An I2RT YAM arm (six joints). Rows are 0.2 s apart.
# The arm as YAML. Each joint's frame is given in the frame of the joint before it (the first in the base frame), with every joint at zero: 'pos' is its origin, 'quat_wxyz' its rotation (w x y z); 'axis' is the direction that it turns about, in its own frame. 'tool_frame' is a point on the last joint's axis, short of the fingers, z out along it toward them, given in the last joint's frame.
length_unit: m
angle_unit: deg
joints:
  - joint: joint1
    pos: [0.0, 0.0, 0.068]
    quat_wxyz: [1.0, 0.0, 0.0, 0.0]
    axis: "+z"
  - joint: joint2
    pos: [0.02, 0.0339, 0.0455]
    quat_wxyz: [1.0, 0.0, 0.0, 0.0]
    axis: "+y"
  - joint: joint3
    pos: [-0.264, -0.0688, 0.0]
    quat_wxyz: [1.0, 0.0, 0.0, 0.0]
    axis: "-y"
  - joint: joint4
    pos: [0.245, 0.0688, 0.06]
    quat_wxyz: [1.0, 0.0, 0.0, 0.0]
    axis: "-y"
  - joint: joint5
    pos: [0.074, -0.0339, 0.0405]
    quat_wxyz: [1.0, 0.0, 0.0, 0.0]
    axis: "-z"
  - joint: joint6
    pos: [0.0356, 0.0, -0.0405]
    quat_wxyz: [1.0, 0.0, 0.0, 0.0]
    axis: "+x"
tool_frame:
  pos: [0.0, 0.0, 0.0]
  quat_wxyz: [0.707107, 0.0, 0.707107, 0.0]
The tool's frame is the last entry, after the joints.
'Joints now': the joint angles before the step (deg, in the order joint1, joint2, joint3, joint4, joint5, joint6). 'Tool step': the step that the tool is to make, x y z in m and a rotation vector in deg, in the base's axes. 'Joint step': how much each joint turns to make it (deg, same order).
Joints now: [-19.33 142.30 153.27 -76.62 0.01 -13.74]
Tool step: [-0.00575 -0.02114 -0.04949 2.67 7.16 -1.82]
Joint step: [-2.49 0.06 -10.58 3.00 -0.22 -0.63]
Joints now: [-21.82 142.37 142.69 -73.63 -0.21 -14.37]
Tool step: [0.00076 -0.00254 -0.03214 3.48 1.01 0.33]
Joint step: [-0.44 0.02 -7.14 4.92 -2.95 0.02]
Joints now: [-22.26 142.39 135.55 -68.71 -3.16 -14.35]
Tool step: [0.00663 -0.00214 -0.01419 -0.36 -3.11 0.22]
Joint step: [0.00 0.00 -3.61 6.62 -0.87 0.02]
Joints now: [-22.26 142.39 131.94 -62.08 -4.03 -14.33]
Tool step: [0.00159 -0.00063 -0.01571 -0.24 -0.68 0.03]
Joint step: [0.00 0.00 -3.68 4.39 -0.04 -0.02]
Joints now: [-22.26 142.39 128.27 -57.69 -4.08 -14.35]
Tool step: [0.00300 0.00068 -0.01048 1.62 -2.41 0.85]
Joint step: [0.02 0.00 -2.65 4.26 -2.55 0.00]
